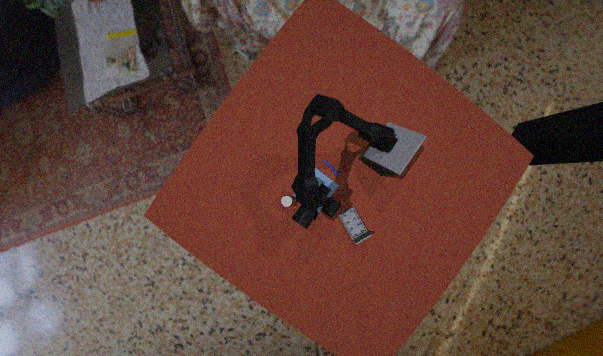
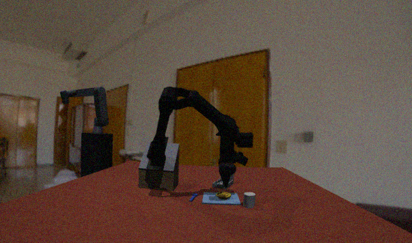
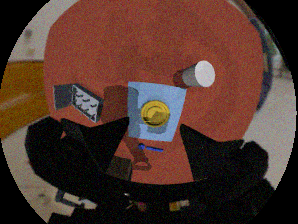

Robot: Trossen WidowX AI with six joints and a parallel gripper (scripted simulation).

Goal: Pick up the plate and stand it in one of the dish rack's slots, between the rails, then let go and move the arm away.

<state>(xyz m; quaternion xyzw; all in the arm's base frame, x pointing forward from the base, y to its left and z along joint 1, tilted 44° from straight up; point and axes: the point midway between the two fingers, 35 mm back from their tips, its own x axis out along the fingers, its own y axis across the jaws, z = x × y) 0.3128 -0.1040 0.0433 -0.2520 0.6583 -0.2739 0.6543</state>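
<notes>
Now: the yellow plate 50 mm below my gripper tip. The rest, counted from my gripper tip: blue spoon (130 mm behind, 60 mm below); light blue mat (60 mm below, 20 mm behind); white cup (90 mm ahead, 70 mm to the right, 40 mm below).
</notes>
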